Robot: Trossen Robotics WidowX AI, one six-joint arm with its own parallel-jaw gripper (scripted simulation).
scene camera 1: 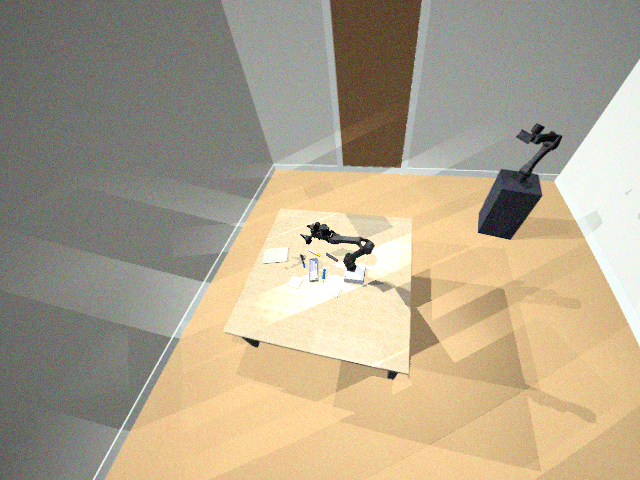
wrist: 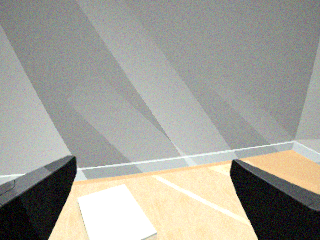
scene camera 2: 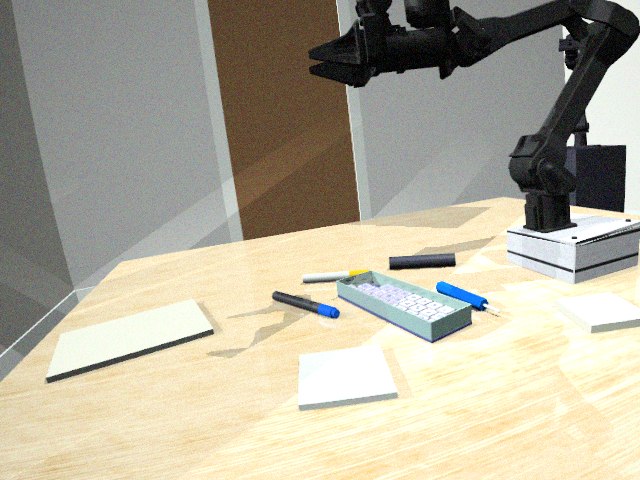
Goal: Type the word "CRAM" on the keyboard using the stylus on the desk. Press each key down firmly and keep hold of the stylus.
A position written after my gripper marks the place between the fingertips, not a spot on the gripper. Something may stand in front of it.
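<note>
My gripper (scene camera 2: 308,63) is open and holds nothing, and in the wrist view I can see the gripper (wrist: 155,165) too. There is also a keyboard (scene camera 2: 430,314).
</note>
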